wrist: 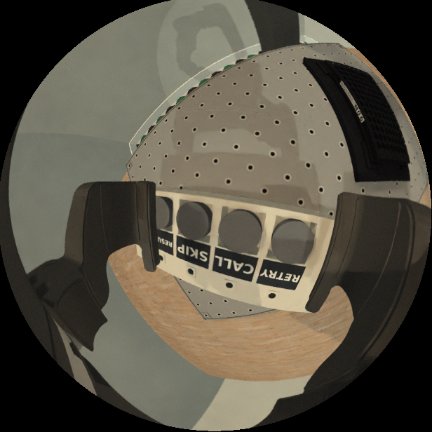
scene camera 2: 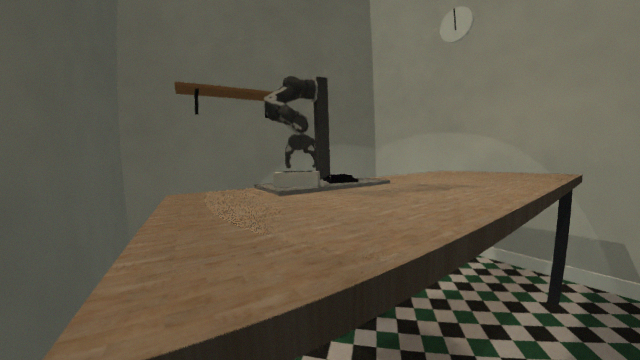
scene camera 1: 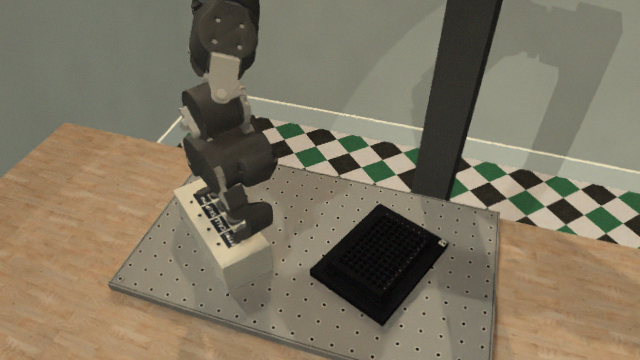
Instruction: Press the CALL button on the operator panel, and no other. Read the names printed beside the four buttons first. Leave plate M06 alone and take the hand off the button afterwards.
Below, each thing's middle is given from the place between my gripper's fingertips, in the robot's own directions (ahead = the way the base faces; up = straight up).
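Labels:
There's the cream operator panel point(scene camera 1: 237, 264), and my hand is 1 cm short of it, 2 cm to the left of it and 4 cm above it. Going by their middles, that panel is the nearest to my hand of the things named here. The black plate M06 point(scene camera 1: 374, 262) is 5 cm lower than my hand, 7 cm behind it and 19 cm to the left of it.

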